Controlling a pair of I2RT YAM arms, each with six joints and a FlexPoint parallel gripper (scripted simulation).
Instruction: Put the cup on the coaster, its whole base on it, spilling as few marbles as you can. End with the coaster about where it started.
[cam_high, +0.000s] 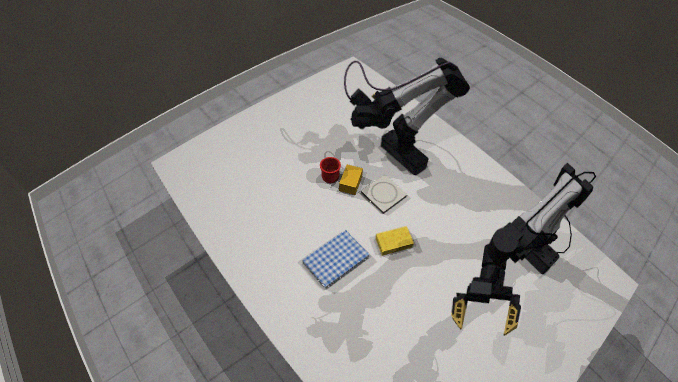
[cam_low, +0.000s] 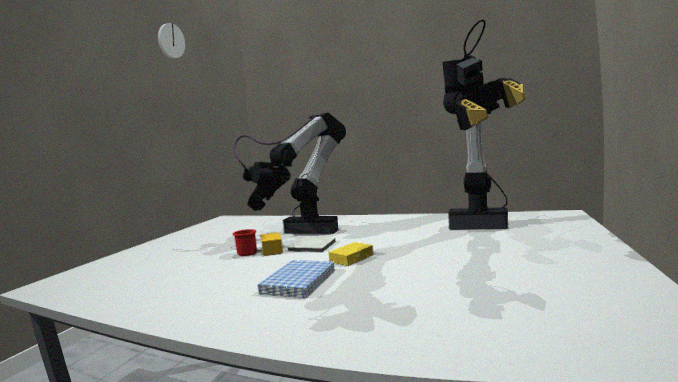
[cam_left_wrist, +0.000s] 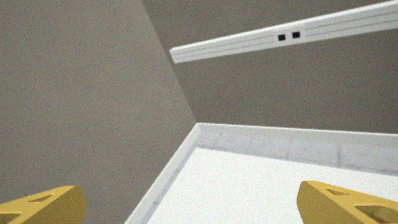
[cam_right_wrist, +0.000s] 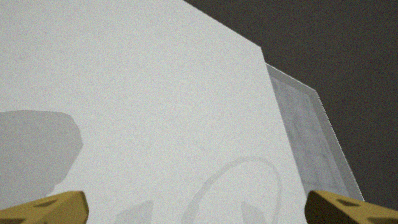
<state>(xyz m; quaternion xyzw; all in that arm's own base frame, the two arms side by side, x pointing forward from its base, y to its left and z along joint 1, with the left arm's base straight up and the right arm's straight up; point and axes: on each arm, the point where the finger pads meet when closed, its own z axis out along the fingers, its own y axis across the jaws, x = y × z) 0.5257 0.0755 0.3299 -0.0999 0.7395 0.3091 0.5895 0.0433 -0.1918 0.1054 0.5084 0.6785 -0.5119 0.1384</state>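
Note:
My right gripper is now 250 mm short of the red cup, 110 mm above it and 70 mm to the right of it. Round my right hand: orange-yellow block 220 mm ahead, 150 mm to the left, 120 mm below; square coaster 260 mm to the left, 170 mm ahead, 140 mm below; yellow sponge 420 mm to the left, 290 mm ahead, 130 mm below.

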